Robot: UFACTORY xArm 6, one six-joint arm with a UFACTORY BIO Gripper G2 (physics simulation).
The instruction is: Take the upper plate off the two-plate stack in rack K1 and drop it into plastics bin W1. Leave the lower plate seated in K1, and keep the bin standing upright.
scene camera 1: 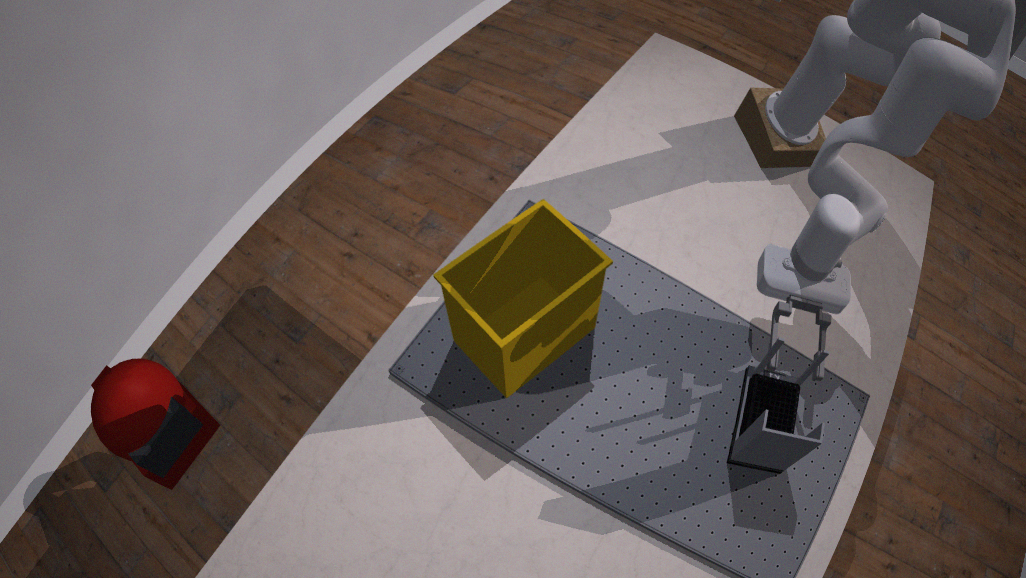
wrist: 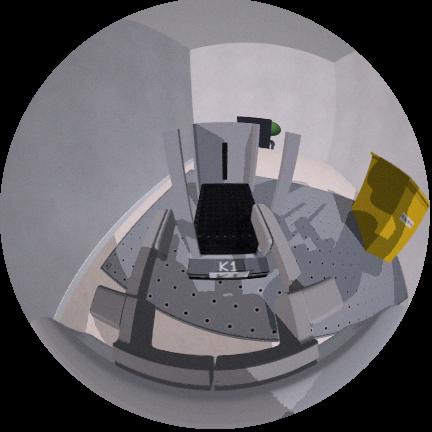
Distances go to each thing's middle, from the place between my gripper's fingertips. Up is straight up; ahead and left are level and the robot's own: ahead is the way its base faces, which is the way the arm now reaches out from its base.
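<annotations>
Positions relative to my hand: rack K1 (wrist: 257,264), 70 mm below and 50 mm ahead; yellow bin W1 (scene camera 1: 516,301), 10 mm above, 110 mm ahead and 400 mm to the right.
</annotations>
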